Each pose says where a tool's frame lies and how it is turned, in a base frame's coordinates. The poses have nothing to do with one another.
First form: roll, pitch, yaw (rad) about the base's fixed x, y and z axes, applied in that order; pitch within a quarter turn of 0, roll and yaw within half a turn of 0; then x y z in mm.
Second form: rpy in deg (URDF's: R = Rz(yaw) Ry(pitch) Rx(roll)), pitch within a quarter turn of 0, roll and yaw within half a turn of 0; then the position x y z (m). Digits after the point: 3 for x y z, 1 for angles.
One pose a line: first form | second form
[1.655, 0.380, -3.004, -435, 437, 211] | [94.8, 21.8, -172.1, -0.435, 0.437, 0.211]
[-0.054, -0.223, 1.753, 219, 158, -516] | [-3.1, -12.8, 100.4, 0.219, 0.158, -0.516]
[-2.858, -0.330, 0.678, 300, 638, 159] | [-163.8, -18.9, 38.8, 0.300, 0.638, 0.159]
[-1.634, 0.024, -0.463, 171, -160, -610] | [-93.6, 1.4, -26.5, 0.171, -0.160, -0.610]
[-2.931, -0.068, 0.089, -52, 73, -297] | [-167.9, -3.9, 5.1, -0.052, 0.073, -0.297]
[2.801, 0.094, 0.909, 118, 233, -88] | [160.5, 5.4, 52.1, 0.118, 0.233, -0.088]
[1.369, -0.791, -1.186, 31, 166, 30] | [78.4, -45.3, -68.0, 0.031, 0.166, 0.030]
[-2.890, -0.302, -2.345, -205, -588, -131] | [-165.6, -17.3, -134.4, -0.205, -0.588, -0.131]
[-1.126, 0.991, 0.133, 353, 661, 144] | [-64.5, 56.8, 7.6, 0.353, 0.661, 0.144]
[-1.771, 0.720, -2.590, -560, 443, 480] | [-101.5, 41.3, -148.4, -0.560, 0.443, 0.480]
